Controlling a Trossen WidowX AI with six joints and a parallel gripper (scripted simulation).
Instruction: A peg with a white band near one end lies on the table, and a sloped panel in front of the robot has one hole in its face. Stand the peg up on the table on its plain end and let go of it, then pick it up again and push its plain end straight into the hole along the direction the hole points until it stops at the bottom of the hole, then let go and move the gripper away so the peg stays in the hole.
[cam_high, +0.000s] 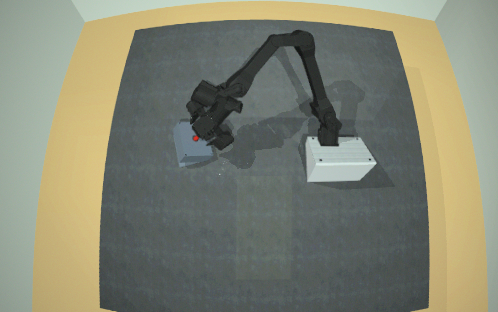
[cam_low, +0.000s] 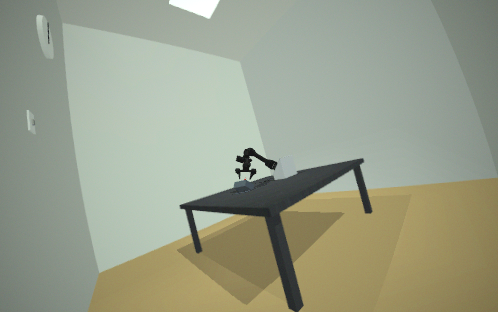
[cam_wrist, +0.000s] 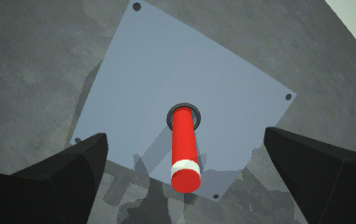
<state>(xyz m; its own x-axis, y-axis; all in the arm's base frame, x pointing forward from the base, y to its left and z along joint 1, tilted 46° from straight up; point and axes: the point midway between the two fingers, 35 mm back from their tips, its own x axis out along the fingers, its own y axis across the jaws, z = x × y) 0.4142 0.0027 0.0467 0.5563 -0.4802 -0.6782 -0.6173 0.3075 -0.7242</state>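
My gripper tip is now 10 mm past the peg and 10 mm above it. Round my gripper tip: grey sloped panel 50 mm below, 30 mm ahead, 10 mm to the left.
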